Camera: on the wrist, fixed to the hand. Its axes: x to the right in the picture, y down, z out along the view.
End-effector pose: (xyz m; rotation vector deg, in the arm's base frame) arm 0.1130 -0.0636 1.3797 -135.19 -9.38 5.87
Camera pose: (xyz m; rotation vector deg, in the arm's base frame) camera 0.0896 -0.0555 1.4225 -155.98 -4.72 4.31
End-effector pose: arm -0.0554 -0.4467 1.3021 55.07 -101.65 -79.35
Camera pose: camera -0.0198 -0.4433 1.2680 40.88 -83.46 -89.38
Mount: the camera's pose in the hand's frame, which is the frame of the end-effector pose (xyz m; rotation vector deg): -0.0230 -0.0378 -0.0220 -20.45 1.88 4.29
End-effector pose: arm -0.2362 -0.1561 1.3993 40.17 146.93 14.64
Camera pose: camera -0.2457 -0.2015 1.4164 37.77 139.33 41.99
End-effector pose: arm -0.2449 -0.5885 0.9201 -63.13 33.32 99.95
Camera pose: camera -0.1987 -0.6001 0.9331 -78.51 19.50 111.57
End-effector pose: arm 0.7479 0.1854 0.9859 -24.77 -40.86 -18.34
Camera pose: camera 0.7277 0.1452 0.9655 -45.19 -34.75 -22.02
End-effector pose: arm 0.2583 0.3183 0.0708 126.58 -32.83 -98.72
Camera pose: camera 0.2799 0.3620 0.0789 110.99 -17.55 -91.90
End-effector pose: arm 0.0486 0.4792 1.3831 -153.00 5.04 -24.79
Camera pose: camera 0.0196 0.5074 1.4115 -171.68 17.19 -27.20
